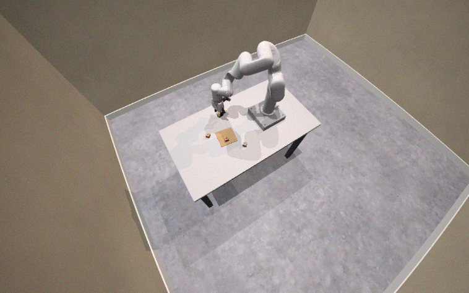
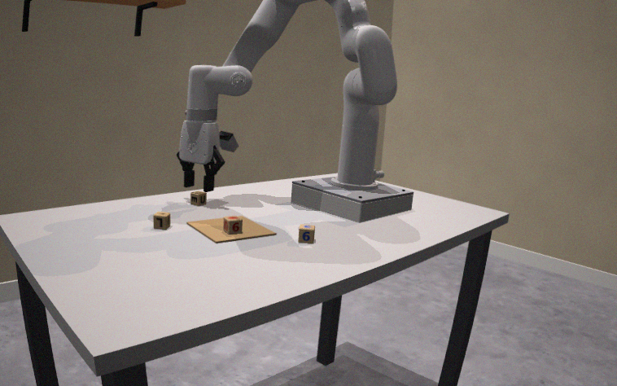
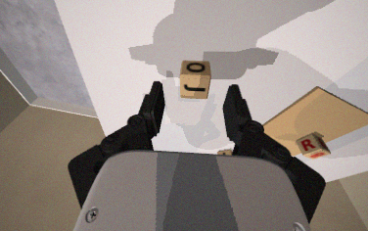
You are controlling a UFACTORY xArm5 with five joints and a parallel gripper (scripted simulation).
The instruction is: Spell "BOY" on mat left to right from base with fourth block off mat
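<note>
The wooden block is 40 mm below my hand. Round my hand: tan mat (210 mm to the left, 50 mm below, 40 mm ahead).
</note>
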